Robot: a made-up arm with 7 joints. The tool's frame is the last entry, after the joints.
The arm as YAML. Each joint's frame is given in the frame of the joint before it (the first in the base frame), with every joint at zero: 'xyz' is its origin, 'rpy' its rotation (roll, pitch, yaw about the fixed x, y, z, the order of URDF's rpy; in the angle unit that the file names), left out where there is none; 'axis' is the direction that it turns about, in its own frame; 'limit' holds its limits. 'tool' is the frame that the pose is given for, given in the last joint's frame.
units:
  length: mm
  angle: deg
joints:
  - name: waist
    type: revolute
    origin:
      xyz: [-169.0, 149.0, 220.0]
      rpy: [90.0, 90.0, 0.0]
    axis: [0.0, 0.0, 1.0]
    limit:
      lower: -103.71
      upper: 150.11
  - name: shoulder
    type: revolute
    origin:
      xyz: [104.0, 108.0, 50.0]
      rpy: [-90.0, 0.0, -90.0]
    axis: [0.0, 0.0, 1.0]
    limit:
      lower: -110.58
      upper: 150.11
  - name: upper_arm
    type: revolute
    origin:
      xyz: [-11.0, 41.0, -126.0]
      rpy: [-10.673, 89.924, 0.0]
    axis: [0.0, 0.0, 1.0]
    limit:
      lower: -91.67
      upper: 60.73
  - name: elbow
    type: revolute
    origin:
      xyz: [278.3, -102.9, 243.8]
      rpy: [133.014, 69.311, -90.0]
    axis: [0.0, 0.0, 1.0]
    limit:
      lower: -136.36
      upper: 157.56
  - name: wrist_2
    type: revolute
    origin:
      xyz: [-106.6, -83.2, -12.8]
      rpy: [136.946, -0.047, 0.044]
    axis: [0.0, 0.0, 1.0]
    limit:
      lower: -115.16
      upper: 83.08
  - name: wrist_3
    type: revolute
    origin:
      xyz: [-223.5, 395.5, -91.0]
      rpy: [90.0, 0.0, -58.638]
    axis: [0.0, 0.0, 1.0]
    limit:
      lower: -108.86
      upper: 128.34
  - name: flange
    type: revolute
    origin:
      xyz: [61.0, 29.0, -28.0]
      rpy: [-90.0, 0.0, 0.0]
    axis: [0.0, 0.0, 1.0]
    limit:
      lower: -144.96
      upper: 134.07
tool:
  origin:
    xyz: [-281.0, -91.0, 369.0]
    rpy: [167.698, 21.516, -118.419]
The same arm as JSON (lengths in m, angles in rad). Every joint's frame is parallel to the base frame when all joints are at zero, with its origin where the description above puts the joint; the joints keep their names.
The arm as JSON. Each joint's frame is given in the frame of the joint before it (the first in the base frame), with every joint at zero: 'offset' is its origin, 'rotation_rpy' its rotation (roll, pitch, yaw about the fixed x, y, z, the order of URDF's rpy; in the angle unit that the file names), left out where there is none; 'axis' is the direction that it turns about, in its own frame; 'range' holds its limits. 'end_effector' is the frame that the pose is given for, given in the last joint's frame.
{"length_unit": "m", "angle_unit": "rad", "chain": [
  {"id": "waist", "offset": [-0.169, 0.149, 0.22], "axis": "-y", "range": [-1.8101, 2.6199]},
  {"id": "shoulder", "offset": [0.108, -0.05, -0.104], "axis": "-z", "range": [-1.93, 2.6199]},
  {"id": "upper_arm", "offset": [0.011, 0.041, 0.126], "axis": [-0.9827, 0.1852, -0.0013], "range": [-1.5999, 1.0599]},
  {"id": "elbow", "offset": [-0.259, -0.056, 0.278], "axis": [0.356006, 0.58251, -0.730713], "range": [-2.3799, 2.7499]},
  {"id": "wrist_2", "offset": [-0.064, 0.1, 0.066], "axis": "+z", "range": [-2.0099, 1.45]},
  {"id": "wrist_3", "offset": [0.015, 0.454, -0.091], "axis": "-x", "range": [-1.9, 2.24]},
  {"id": "flange", "offset": [0.028, -0.061, 0.029], "axis": "+z", "range": [-2.53, 2.34]}
], "end_effector": {"offset": [-0.091, 0.281, 0.369], "rotation_rpy": [2.9269, 0.3755, 2.6456]}}

